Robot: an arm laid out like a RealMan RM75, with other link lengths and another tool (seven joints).
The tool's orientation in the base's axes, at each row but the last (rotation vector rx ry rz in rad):
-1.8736, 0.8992, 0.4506
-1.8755, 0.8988, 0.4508
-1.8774, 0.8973, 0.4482
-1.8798, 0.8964, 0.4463
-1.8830, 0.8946, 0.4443
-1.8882, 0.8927, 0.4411
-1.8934, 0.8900, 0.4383
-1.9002, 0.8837, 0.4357
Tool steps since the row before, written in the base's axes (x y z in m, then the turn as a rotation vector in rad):
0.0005, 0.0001, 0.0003, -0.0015, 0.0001, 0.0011
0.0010, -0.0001, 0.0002, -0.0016, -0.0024, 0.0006
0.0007, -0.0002, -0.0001, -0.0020, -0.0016, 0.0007
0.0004, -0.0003, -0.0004, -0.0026, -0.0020, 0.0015
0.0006, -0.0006, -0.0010, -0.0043, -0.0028, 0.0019
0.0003, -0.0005, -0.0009, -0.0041, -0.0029, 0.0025
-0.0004, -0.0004, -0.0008, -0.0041, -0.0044, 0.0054
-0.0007, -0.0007, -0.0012, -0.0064, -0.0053, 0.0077
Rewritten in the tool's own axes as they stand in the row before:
0.0001, -0.0006, 0.0000, -0.0017, 0.0004, -0.0005
0.0006, -0.0008, -0.0001, -0.0005, 0.0014, -0.0025
0.0006, -0.0004, -0.0001, -0.0011, 0.0015, -0.0019
0.0006, 0.0000, -0.0001, -0.0019, 0.0015, -0.0027
0.0013, 0.0003, 0.0000, -0.0030, 0.0028, -0.0037
0.0010, 0.0005, 0.0000, -0.0032, 0.0023, -0.0040
0.0004, 0.0009, 0.0000, -0.0044, 0.0009, -0.0067
0.0006, 0.0015, -0.0001, -0.0070, 0.0014, -0.0088

